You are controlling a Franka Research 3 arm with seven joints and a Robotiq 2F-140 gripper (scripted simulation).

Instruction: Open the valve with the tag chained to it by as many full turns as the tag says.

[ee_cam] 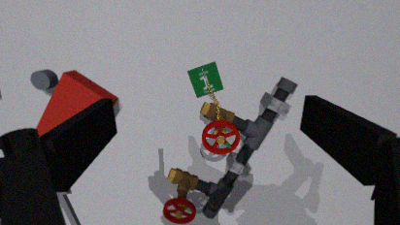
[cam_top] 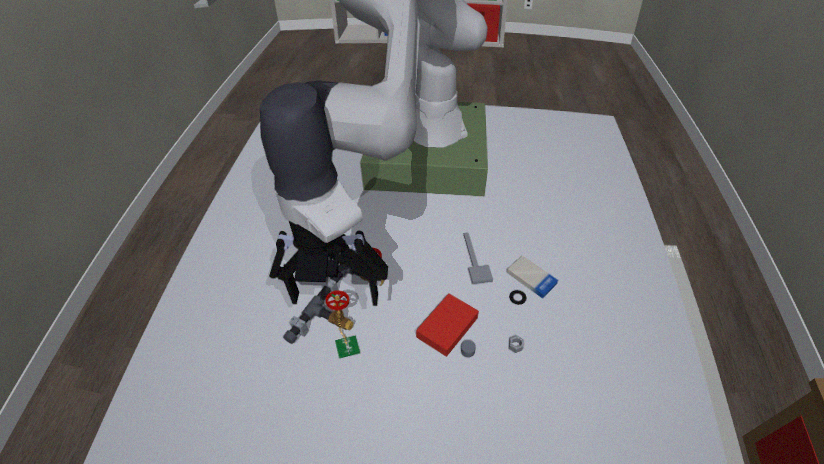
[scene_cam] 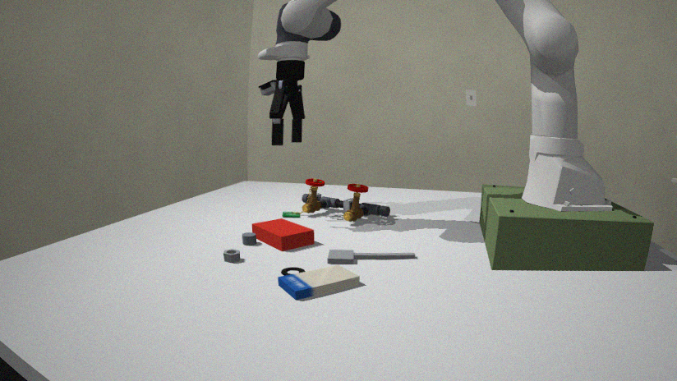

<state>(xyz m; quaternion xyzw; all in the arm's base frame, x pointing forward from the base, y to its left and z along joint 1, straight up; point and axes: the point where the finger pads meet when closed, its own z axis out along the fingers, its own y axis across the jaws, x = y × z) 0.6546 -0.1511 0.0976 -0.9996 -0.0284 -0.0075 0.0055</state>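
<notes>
Right now the green tag is 200 mm below my hand. From my hand the other things lie so: grey scraper 270 mm to the left, 260 mm behind, 190 mm below; blue box 410 mm to the left, 220 mm behind, 190 mm below; red block 210 mm to the left, 180 mm below, 70 mm behind.
</notes>
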